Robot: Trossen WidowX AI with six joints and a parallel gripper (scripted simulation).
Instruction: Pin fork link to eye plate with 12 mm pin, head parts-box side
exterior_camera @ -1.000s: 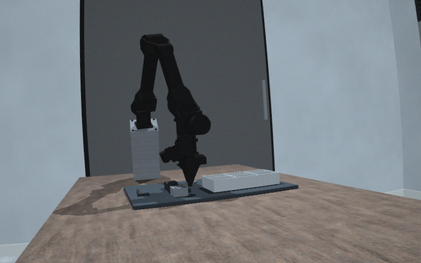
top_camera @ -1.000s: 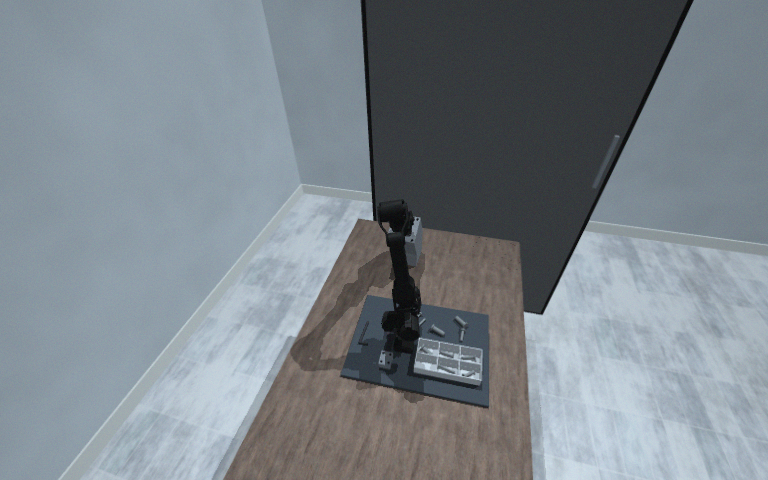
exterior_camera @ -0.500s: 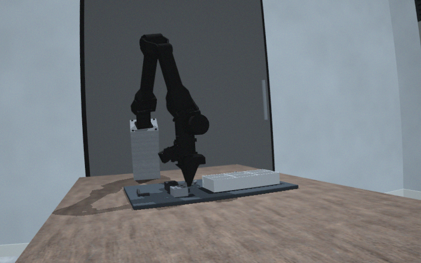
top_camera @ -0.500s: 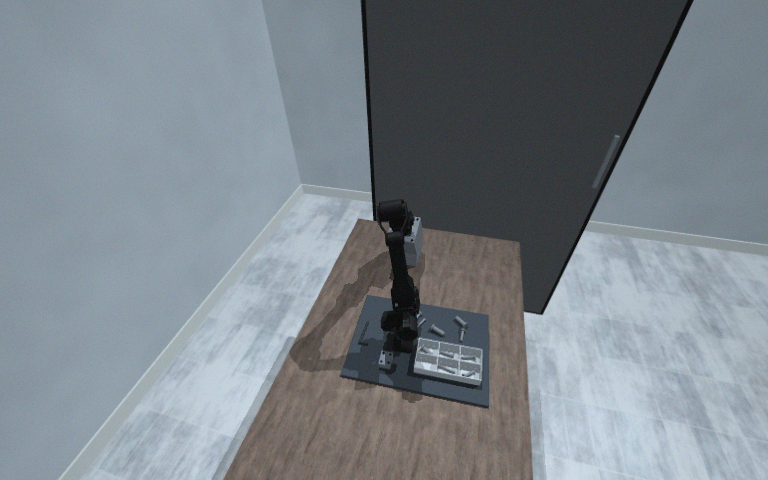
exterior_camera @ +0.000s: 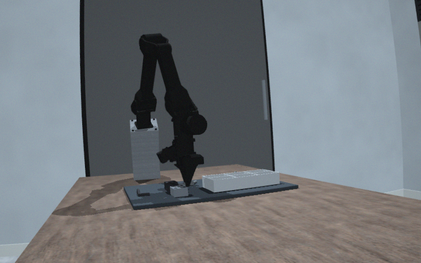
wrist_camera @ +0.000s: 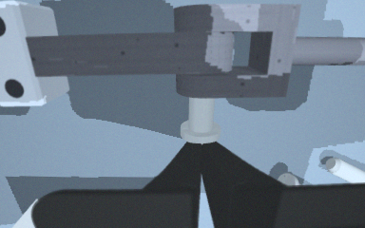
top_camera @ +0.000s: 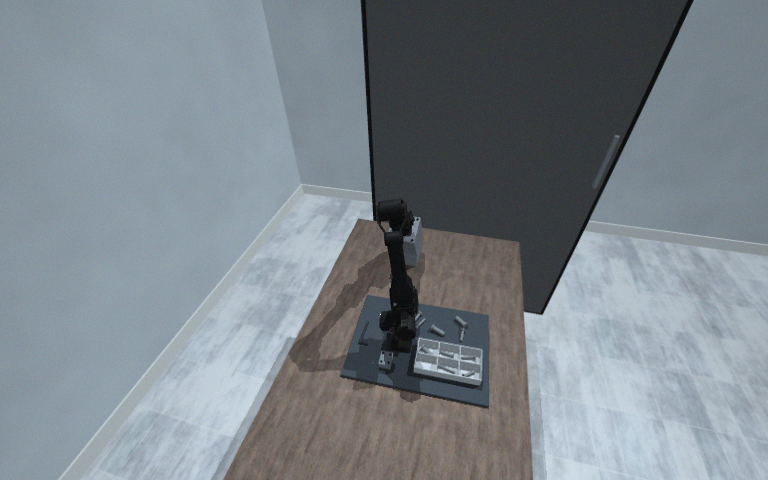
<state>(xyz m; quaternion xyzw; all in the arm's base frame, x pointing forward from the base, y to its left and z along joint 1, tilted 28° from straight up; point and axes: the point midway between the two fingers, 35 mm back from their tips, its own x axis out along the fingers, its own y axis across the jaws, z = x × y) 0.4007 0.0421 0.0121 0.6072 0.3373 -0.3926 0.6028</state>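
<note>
Right now the dark eye plate is 10 mm ahead of my hand, 50 mm to the right of it and 30 mm below it. Also, from my hand: light grey mounting block: 90 mm ahead, 60 mm to the right, 20 mm below; then pale grey pin: 30 mm to the right, 30 mm below; then dark mat: 50 mm to the left, 50 mm below.
</note>
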